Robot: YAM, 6 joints.
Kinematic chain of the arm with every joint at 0, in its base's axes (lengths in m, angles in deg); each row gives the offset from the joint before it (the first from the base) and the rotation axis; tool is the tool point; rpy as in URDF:
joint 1: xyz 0 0 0.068 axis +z
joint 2: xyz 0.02 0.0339 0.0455 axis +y
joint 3: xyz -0.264 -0.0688 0 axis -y
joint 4: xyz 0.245 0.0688 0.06 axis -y
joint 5: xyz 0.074 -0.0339 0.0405 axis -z
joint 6: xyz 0.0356 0 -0.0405 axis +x
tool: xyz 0 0 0 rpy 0 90 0
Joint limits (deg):
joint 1: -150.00..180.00
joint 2: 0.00..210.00
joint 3: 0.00..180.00
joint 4: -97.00..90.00
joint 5: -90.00..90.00
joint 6: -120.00..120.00
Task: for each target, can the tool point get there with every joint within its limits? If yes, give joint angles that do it. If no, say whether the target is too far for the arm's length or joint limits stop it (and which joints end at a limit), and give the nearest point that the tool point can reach.
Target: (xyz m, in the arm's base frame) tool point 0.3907 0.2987 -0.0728
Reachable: yes | joints 33.73 184.92 152.95 -78.58 -62.15 50.79
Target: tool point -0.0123 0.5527 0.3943
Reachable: yes | joints 92.06 139.52 134.61 45.37 12.35 76.48
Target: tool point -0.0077 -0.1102 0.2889
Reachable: yes | joints -86.77 22.45 32.65 -25.32 22.92 -41.54
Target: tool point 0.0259 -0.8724 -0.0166
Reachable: no: too far | nearest point 0.0190 -0.6384 0.0191 | short by 0.237 m
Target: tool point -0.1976 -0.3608 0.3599
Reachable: yes | joints -114.61 100.00 80.65 26.06 55.74 90.59
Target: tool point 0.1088 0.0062 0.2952
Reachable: yes | joints 12.29 16.39 19.39 16.10 28.81 -99.23
